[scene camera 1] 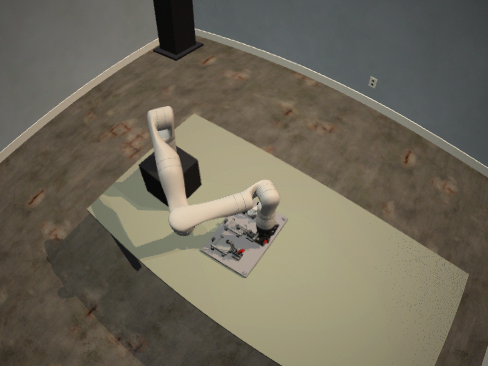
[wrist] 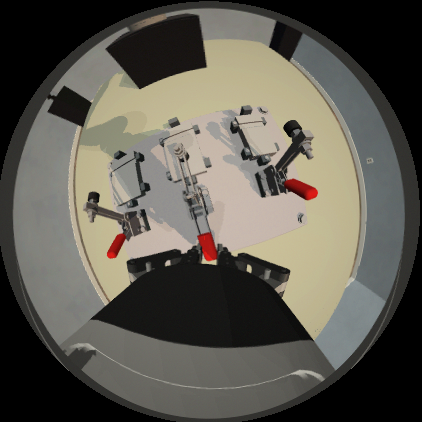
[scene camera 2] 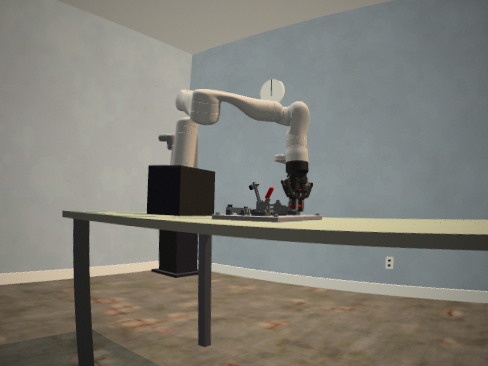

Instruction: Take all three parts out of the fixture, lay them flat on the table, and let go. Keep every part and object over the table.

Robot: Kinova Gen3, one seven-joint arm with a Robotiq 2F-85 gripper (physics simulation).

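Frame: origin at the arm's base, x ahead, y left, z up, level; millimetres.
Seen in the pictures: gripper, fingertip midpoint: (scene camera 1: 264, 243) (wrist: 209, 249) (scene camera 2: 297, 211); arm's base at its link origin: (scene camera 2: 182, 168).
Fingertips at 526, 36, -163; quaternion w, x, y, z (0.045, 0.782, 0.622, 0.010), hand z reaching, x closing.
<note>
Pixels of each thing's middle, then the offset from my fingertips to it, as dx, dy, dz. "pt": a spot on its surface instead. Level surfaces: height alone.
- grey fixture plate at the middle of its body: (wrist: 193, 183) (scene camera 2: 271, 217) (scene camera 1: 245, 234) -99, -8, -22
- left part at the middle of its body: (wrist: 125, 178) (scene camera 2: 241, 210) (scene camera 1: 222, 245) -135, -122, -1
- middle part at the middle of its body: (wrist: 181, 149) (scene camera 1: 235, 227) -151, -14, -4
- right part at the middle of its body: (wrist: 254, 135) -152, +97, +1
- left clamp at a spot on its surface: (wrist: 109, 214) pt -76, -112, +54
- right clamp at a spot on its surface: (wrist: 290, 157) pt -96, +105, +57
- middle clamp at a spot on its surface: (wrist: 196, 201) pt -68, +0, +26
- middle clamp's red handle at the middle of its body: (wrist: 207, 245) -12, +1, +16
- table at its surface level: dz -30
The grey fixture plate (scene camera 1: 254, 257) (scene camera 2: 307, 218) (wrist: 237, 215) lies on the table. In the wrist view, a left part (wrist: 127, 181), a middle part (wrist: 197, 156) and a right part (wrist: 258, 137) sit flat among small blocks on it. The left clamp (wrist: 109, 214) and right clamp (wrist: 290, 157) have their arms swung up, clear of their parts. The middle clamp (wrist: 196, 202) is down, its tip over the middle part. My gripper (scene camera 1: 265, 240) (scene camera 2: 296, 205) (wrist: 209, 249) is shut on the middle clamp's red handle (wrist: 206, 244). The fingertips are partly hidden.
The other red handles, left (wrist: 116, 245) and right (wrist: 301, 189), stick out beside my gripper. The black base block (scene camera 1: 172, 175) (scene camera 2: 181, 190) (wrist: 165, 50) stands behind the fixture. The table (scene camera 1: 350, 280) (scene camera 2: 400, 227) extends to the right of the plate.
</note>
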